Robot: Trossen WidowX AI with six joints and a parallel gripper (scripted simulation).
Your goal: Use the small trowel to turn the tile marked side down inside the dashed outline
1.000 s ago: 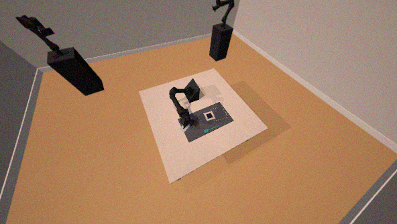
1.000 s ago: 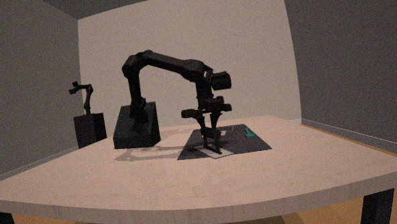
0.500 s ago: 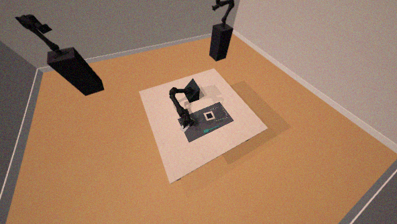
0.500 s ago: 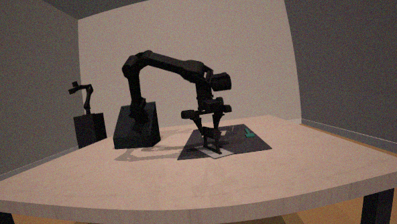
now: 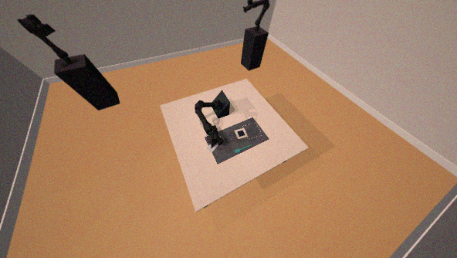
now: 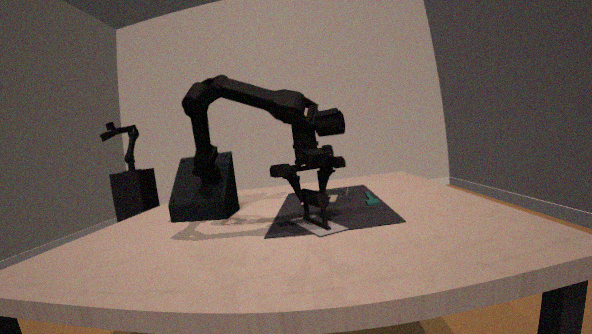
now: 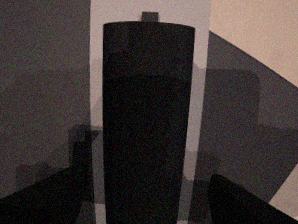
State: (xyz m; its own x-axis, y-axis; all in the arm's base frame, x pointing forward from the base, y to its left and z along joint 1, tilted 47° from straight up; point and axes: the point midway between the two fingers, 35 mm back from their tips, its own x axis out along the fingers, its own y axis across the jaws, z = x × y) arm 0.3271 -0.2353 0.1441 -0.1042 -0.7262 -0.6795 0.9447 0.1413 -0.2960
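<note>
Now: the dark mat 70 mm ahead of my gripper tip, 240 mm to the left of it and 80 mm below it. From my gripper tip the other things lie so: white tile (40 mm ahead, 310 mm to the left, 60 mm below); then teal trowel (200 mm ahead, 210 mm to the left, 60 mm below).
</note>
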